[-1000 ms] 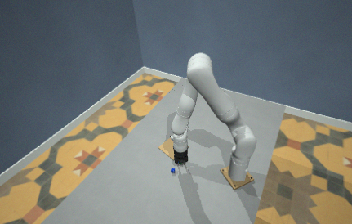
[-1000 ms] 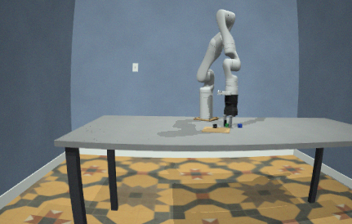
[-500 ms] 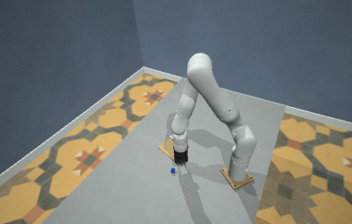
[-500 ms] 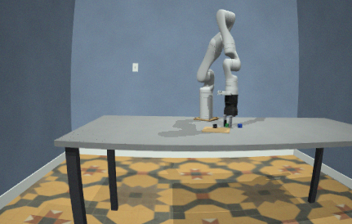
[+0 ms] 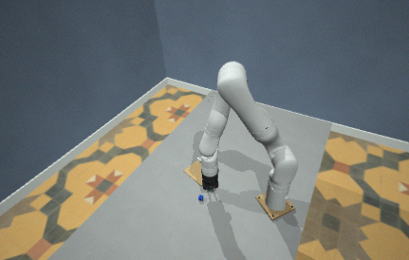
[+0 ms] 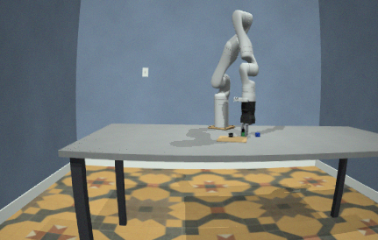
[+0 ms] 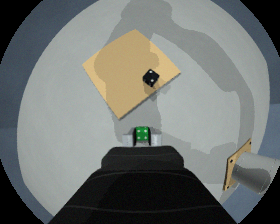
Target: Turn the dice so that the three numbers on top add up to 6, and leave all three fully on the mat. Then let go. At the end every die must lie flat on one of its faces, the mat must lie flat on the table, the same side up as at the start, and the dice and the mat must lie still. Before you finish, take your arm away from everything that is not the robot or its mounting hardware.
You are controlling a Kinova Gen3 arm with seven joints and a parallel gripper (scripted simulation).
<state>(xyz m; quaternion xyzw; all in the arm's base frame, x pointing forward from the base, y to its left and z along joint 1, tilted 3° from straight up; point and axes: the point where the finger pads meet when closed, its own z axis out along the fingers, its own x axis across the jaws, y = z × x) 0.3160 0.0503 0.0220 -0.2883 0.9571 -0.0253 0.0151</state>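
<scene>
My gripper is now 1 cm above the green die. Also, from my hand: black die (4 cm ahead, 8 cm to the right, 1 cm below); then blue die (2 cm ahead, 7 cm to the left, 1 cm below); then tan mat (9 cm ahead, 9 cm to the right, 2 cm below).
</scene>
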